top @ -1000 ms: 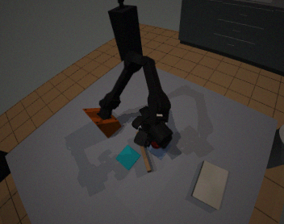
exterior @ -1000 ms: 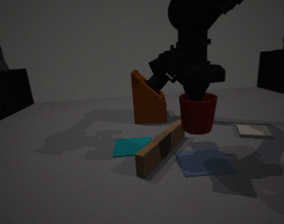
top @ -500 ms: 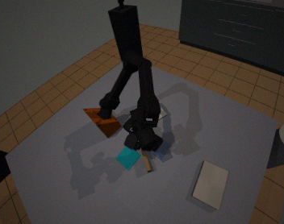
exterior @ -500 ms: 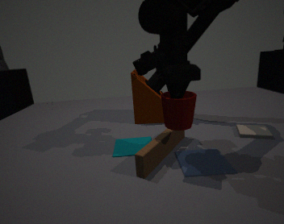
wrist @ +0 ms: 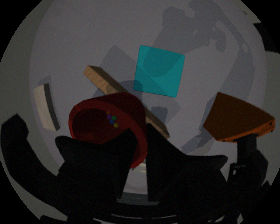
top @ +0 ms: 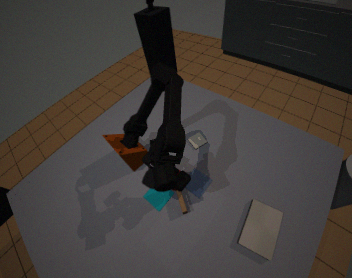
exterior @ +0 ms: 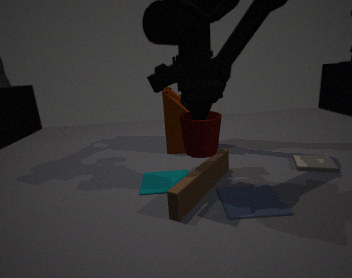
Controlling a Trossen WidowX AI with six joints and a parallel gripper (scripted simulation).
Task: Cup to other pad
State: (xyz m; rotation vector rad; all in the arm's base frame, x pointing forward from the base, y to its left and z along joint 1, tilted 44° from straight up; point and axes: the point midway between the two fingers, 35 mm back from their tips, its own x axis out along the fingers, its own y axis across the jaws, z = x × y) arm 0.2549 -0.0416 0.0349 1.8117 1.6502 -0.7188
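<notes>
Right now my gripper tip is 12 cm above the teal pad, 7 cm to the left of it and 2 cm past it. Also, from my gripper tip: red cup: 3 cm ahead; small pale tile: 26 cm to the left, 11 cm below, 5 cm behind; wooden bar: 10 cm below, 3 cm ahead.
</notes>
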